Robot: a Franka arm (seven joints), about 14 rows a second.
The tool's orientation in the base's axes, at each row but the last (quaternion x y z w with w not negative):
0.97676, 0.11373, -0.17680, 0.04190
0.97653, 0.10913, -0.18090, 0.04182
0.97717, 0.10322, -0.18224, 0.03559
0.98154, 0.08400, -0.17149, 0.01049
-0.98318, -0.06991, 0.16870, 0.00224
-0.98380, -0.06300, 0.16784, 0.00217
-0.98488, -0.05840, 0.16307, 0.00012
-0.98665, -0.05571, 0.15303, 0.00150
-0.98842, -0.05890, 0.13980, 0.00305
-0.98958, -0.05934, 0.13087, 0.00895
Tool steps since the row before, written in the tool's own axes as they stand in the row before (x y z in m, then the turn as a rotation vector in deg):
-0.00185, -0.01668, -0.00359, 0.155, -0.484, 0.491
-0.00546, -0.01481, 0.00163, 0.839, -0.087, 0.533
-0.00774, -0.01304, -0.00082, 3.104, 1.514, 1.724
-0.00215, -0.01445, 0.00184, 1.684, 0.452, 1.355
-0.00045, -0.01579, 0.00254, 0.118, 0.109, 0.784
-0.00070, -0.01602, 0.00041, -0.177, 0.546, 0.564
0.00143, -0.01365, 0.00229, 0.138, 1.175, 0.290
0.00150, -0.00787, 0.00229, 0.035, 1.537, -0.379
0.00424, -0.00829, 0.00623, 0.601, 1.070, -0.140
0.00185, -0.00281, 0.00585, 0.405, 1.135, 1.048
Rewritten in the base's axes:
-0.00443, 0.01624, 0.00332, -0.138, 0.442, -0.534
-0.00891, 0.01313, -0.00016, 0.561, 0.186, -0.804
-0.00957, 0.01136, 0.00316, 2.555, -1.077, -2.685
-0.00504, 0.01381, -0.00089, 1.184, -0.241, -1.849
-0.00342, 0.01552, -0.00180, -0.135, -0.107, -0.782
-0.00276, 0.01580, 0.00025, -0.285, -0.573, -0.488
-0.00096, 0.01368, -0.00236, 0.172, -1.157, -0.342
-0.00013, 0.00795, -0.00248, 0.316, -1.518, 0.320
0.00136, 0.00866, -0.00697, 0.736, -0.991, -0.055
-0.00007, 0.00302, -0.00603, 0.246, -1.076, -1.154

